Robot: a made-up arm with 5 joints. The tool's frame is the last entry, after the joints.
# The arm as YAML. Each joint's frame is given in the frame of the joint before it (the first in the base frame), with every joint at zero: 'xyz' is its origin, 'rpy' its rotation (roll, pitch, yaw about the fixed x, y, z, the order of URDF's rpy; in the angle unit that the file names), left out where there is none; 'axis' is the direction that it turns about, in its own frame. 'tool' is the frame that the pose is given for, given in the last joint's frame.
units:
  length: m
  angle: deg
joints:
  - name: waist
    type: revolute
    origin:
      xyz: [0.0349, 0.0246, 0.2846]
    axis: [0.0, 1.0, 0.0]
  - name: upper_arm
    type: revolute
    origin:
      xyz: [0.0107, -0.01, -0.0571]
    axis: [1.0, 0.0, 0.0]
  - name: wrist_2
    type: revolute
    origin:
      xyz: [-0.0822, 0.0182, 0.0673]
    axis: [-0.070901, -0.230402, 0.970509]
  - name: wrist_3
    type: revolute
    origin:
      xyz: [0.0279, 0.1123, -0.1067]
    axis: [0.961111, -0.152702, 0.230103]
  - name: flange
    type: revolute
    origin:
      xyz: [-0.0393, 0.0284, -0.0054]
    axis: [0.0, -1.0, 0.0]
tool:
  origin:
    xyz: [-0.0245, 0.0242, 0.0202]
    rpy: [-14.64, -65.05, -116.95]
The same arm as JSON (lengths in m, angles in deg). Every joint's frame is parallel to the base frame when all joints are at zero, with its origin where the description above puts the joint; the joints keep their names.
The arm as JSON. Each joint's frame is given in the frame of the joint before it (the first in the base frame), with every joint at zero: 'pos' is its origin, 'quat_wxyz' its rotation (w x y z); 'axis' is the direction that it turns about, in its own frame. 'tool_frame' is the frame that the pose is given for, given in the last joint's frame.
{
  "length_unit": "m",
  "angle_unit": "deg",
  "joints": [
    {
      "joint": "waist",
      "pos": [
        0.0349,
        0.0246,
        0.2846
      ],
      "quat_wxyz": [
        1.0,
        0.0,
        0.0,
        0.0
      ],
      "axis": "+y"
    },
    {
      "joint": "upper_arm",
      "pos": [
        0.0107,
        -0.01,
        -0.0571
      ],
      "quat_wxyz": [
        1.0,
        0.0,
        0.0,
        0.0
      ],
      "axis": "+x"
    },
    {
      "joint": "wrist_2",
      "pos": [
        -0.0822,
        0.0182,
        0.0673
      ],
      "quat_wxyz": [
        1.0,
        0.0,
        0.0,
        0.0
      ],
      "axis": [
        -0.070901,
        -0.230402,
        0.970509
      ]
    },
    {
      "joint": "wrist_3",
      "pos": [
        0.0279,
        0.1123,
        -0.1067
      ],
      "quat_wxyz": [
        1.0,
        0.0,
        0.0,
        0.0
      ],
      "axis": [
        0.961111,
        -0.152702,
        0.230103
      ]
    },
    {
      "joint": "flange",
      "pos": [
        -0.0393,
        0.0284,
        -0.0054
      ],
      "quat_wxyz": [
        1.0,
        0.0,
        0.0,
        0.0
      ],
      "axis": "-y"
    }
  ],
  "tool_frame": {
    "pos": [
      -0.0245,
      0.0242,
      0.0202
    ],
    "quat_wxyz": [
      0.378875,
      -0.51075,
      -0.187267,
      -0.748679
    ]
  }
}

